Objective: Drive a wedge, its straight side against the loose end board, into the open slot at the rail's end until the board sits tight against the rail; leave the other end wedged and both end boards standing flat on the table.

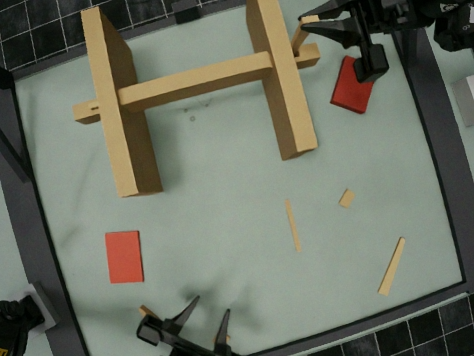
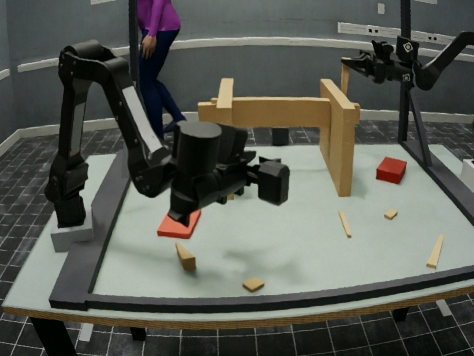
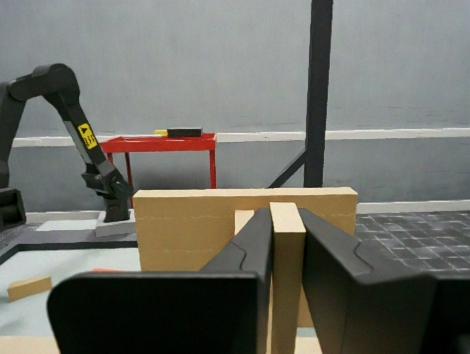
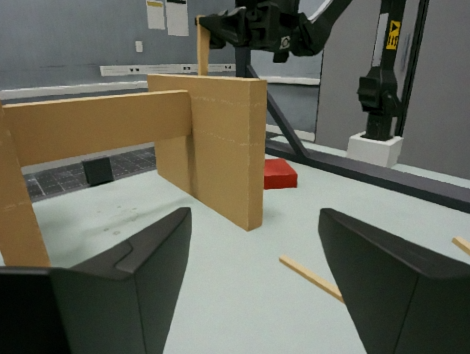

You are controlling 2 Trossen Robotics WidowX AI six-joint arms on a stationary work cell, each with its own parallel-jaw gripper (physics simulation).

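Places are measured from the left arm's base along level axes (x ahead, y left, z up), in centimetres.
Pixels of known places: left gripper, fingertip midpoint: (image 1: pixel 299 22) (image 2: pixel 341 60) (image 3: pixel 280 219) (image 4: pixel 196 20); right gripper, fingertip midpoint: (image 1: pixel 214 303) (image 2: pixel 267 157) (image 4: pixel 255 218); left arm's base, origin of the base link: (image 4: pixel 376 137); right arm's base, origin of the base link: (image 1: pixel 26 314) (image 2: pixel 71 219) (image 3: pixel 117 216).
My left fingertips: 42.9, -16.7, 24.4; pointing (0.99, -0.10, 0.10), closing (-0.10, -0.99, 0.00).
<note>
Ahead of a thing's pixels: the offset from my left fingertips to its top centre, as dx, dy, dz. "pt": to the spot under its first point.
The wooden rail {+16.1, -0.3, -10.8} (image 1: pixel 195 80) (image 2: pixel 280 112) (image 4: pixel 100 125) joins two upright end boards, a left one {+30.0, -1.3, -8.6} (image 1: pixel 112 120) (image 2: pixel 226 100) and a right one {+1.8, +0.7, -8.6} (image 1: pixel 290 95) (image 2: pixel 340 130) (image 4: pixel 225 145), both standing on the table. The rail's slotted end {pt -3.0, +1.7, -11.9} (image 1: pixel 309 55) sticks out past the right board; how tight that board sits is unclear. At the left rail end {pt +35.3, -0.3, -13.3} (image 2: pixel 205 110), a small wood end shows above its top. My left gripper (image 1: pixel 303 23) (image 2: pixel 345 61) (image 3: pixel 280 219) is shut on the top of an upright wedge {-1.2, +0.2, +0.8} (image 1: pixel 299 39) (image 2: pixel 345 80) (image 3: pixel 287 280) (image 4: pixel 203 50), its lower end at the slot. My right gripper (image 1: pixel 213 304) (image 4: pixel 255 218) is open and empty.
A dark red block {-14.8, +5.8, -27.7} (image 1: pixel 352 90) (image 2: pixel 391 170) lies right of the right board, a lighter one {+41.7, +24.9, -29.5} (image 1: pixel 124 256) (image 2: pixel 181 225) at the left front. A thin strip {+6.7, +29.3, -30.1} (image 1: pixel 293 225) (image 2: pixel 345 223), a tapered piece {-11.3, +44.9, -29.9} (image 1: pixel 392 267) (image 2: pixel 436 252) and small blocks (image 1: pixel 347 198) (image 2: pixel 253 285) lie in front.
</note>
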